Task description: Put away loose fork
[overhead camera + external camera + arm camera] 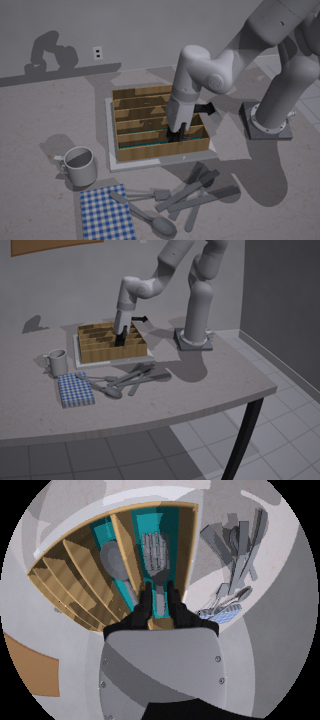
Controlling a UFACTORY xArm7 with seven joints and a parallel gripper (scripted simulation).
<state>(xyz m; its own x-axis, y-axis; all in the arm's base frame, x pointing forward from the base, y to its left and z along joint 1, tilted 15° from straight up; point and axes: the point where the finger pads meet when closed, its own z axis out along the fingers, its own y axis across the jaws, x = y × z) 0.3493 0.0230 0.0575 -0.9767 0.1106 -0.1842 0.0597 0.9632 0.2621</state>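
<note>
The tray lies 120 mm to the right of my hand, 30 mm ahead of it and 10 mm below it. The rest, counted from my hand: mug (280 mm ahead, 50 mm to the left, 30 mm below).
</note>
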